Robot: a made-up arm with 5 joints. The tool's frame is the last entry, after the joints. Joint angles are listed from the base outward. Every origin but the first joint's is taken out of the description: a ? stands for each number. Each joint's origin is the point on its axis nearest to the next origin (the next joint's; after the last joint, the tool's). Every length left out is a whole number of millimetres.
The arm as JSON. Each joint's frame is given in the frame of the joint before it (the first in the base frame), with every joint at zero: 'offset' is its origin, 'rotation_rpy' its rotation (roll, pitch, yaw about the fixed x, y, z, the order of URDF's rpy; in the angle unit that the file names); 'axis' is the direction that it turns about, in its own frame. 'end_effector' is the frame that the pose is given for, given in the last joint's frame.
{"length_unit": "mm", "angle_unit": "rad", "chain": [
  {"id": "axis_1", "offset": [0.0, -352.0, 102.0], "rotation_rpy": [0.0, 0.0, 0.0], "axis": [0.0, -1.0, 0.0]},
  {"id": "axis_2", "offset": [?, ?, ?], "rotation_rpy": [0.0, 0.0, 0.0], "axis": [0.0, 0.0, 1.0]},
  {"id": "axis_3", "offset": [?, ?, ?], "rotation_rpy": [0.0, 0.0, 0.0], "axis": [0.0, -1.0, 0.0]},
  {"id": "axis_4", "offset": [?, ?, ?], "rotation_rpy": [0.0, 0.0, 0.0], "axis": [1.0, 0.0, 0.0]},
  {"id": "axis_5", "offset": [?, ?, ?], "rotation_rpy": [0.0, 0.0, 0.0], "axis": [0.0, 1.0, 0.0]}
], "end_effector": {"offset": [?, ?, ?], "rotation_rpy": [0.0, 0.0, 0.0]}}
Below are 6 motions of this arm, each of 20 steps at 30 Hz.
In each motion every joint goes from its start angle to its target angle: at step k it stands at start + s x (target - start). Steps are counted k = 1, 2, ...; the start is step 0. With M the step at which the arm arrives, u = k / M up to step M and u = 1 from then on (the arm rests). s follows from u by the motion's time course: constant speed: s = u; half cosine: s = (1 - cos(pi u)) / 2; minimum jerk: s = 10 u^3 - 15 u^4 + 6 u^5.
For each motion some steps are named. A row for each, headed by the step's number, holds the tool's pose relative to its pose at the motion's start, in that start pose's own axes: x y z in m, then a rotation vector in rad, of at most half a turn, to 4 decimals.
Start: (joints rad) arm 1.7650 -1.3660 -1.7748 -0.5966 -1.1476
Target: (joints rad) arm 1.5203 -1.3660 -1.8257 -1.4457 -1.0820
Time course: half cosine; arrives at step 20
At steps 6, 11, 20:
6: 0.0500 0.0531 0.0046 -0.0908 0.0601 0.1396
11: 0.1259 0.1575 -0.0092 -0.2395 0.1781 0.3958
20: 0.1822 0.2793 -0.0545 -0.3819 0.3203 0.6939

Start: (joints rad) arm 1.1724 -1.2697 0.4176 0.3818 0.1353
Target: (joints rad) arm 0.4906 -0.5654 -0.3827 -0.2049 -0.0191
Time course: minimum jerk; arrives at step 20
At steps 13, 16, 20:
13: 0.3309 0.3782 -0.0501 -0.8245 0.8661 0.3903
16: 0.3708 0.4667 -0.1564 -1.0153 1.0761 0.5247
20: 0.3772 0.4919 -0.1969 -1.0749 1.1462 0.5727

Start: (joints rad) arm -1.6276 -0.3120 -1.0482 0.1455 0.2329
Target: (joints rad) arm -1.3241 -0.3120 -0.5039 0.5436 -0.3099
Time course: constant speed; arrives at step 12
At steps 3, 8, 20:
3: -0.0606 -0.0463 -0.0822 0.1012 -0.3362 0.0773
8: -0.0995 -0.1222 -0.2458 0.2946 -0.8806 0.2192
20: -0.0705 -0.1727 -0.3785 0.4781 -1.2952 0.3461

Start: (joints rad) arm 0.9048 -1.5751 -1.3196 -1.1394 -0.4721
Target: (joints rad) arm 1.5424 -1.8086 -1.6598 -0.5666 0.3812
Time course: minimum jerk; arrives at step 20
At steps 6, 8, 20:
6: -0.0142 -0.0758 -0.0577 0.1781 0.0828 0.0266
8: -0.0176 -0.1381 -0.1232 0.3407 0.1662 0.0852
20: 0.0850 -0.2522 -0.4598 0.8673 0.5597 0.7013

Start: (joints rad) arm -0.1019 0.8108 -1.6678 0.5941 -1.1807
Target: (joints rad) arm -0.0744 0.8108 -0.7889 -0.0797 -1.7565
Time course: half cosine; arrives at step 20
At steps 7, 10, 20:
7: -0.0484 0.0122 0.0330 0.0520 -0.3744 0.2099
10: -0.1027 0.0172 0.0535 0.0920 -0.6994 0.3705
20: -0.2505 0.0111 0.0563 0.1565 -1.4418 0.6914

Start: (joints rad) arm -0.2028 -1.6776 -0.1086 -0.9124 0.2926
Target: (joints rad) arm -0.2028 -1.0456 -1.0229 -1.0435 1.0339
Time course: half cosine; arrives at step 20
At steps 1, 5, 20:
1: 0.0016 -0.0003 0.0008 -0.0032 0.0049 0.0062
5: 0.0367 -0.0001 0.0192 -0.0883 0.1165 0.1402
20: 0.1401 0.2215 0.0712 -1.0373 0.6923 0.5472

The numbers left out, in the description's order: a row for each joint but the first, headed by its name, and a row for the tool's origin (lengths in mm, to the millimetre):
axis_2: -53.0 0.0 149.0
axis_3: 40.0 175.0 0.0
axis_4: -145.0 0.0 86.0
axis_5: 0.0 -208.0 214.0
tool: -4.0 0.0 86.0

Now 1 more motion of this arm.
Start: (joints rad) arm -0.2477 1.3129 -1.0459 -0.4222 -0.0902
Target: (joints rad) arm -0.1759 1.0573 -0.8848 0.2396 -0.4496
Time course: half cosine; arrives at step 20
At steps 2, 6, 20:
2: -0.0026 -0.0059 -0.0041 0.0201 -0.0110 -0.0079
6: -0.0235 -0.0452 -0.0388 0.1665 -0.0953 -0.0716
20: -0.1261 -0.1123 -0.2487 0.7481 -0.5097 -0.4407

